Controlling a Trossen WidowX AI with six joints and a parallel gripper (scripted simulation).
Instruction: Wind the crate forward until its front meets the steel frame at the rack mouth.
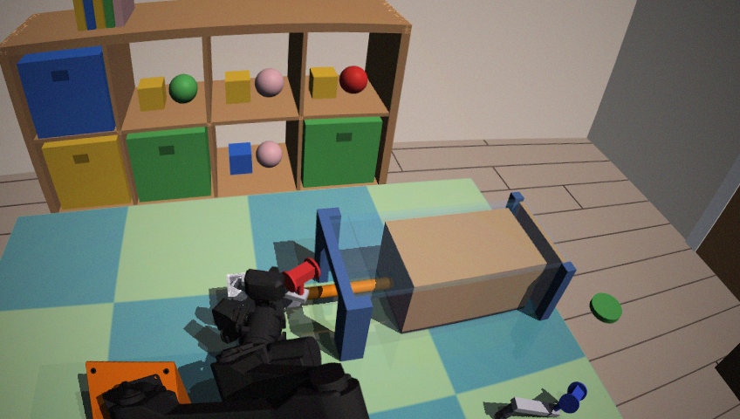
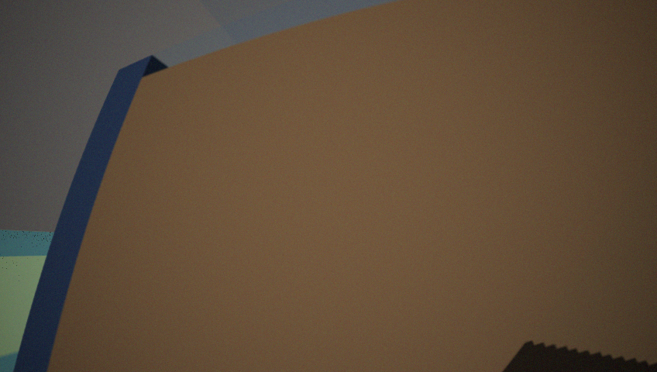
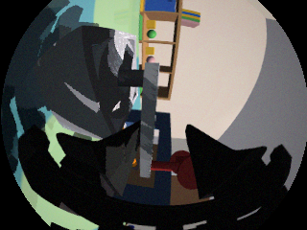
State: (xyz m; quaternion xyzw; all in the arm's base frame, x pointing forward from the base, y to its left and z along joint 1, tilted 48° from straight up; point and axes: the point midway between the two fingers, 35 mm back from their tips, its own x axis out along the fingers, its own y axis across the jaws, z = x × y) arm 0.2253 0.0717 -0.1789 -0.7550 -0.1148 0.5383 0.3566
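Right now the crank handle is 1 cm ahead of my gripper tip, 2 cm to the right of it and 1 cm below it. Also, from my gripper tip: blue frame: 11 cm ahead, 3 cm below; then red knob: 4 cm ahead, 4 cm to the right, 2 cm above; then grey winch: 6 cm behind, 1 cm to the left, 10 cm below.
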